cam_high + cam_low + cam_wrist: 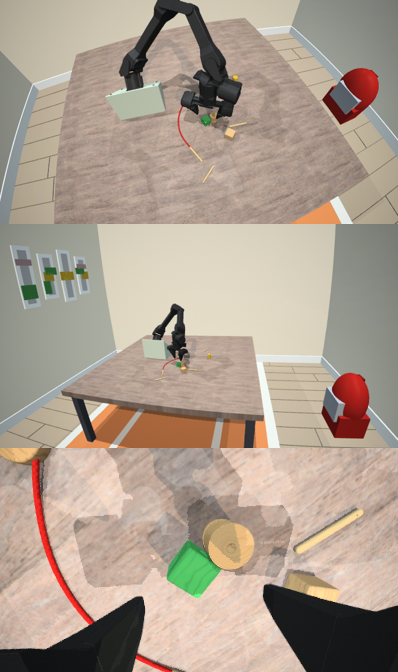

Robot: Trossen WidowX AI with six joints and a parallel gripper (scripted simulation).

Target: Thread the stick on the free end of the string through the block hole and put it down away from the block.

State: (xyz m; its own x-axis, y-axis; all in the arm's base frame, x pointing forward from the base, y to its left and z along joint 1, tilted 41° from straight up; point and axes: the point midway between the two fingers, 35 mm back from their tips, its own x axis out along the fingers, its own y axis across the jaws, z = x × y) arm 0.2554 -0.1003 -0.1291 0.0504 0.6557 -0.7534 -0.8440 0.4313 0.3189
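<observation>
Right now the wooden cylinder is 4 cm below my gripper tip, 3 cm ahead of it and 1 cm to the left of it. Round my gripper tip: green block 4 cm below, 1 cm to the left; wooden cube 9 cm to the right, 7 cm ahead, 4 cm below; thin wooden stick 11 cm to the right, 9 cm behind, 5 cm below.
</observation>
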